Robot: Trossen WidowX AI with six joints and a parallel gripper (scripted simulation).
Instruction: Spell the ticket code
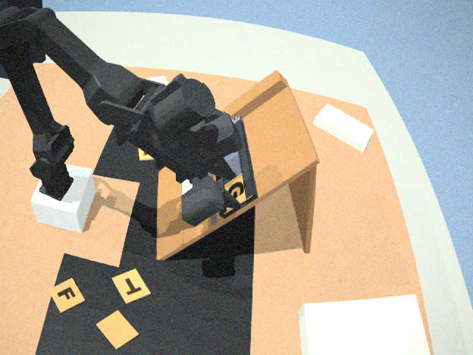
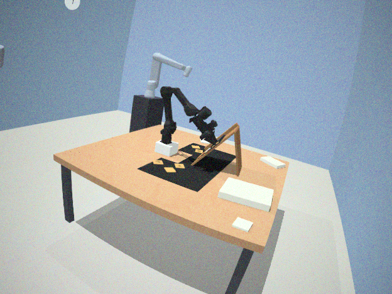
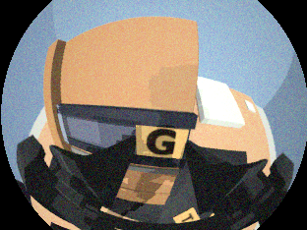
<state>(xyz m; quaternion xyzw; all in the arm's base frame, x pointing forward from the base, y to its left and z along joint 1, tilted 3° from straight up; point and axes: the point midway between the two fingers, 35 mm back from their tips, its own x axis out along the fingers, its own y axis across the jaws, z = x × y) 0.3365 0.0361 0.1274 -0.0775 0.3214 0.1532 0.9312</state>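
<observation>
The white ticket is 9 cm to the left of my gripper tip, 9 cm behind it and 7 cm below it. The rest, counted from my gripper tip: black mat (17 cm below, 16 cm behind); large white slab (34 cm ahead, 16 cm to the right, 15 cm below); g tile (right at my gripper tip).
</observation>
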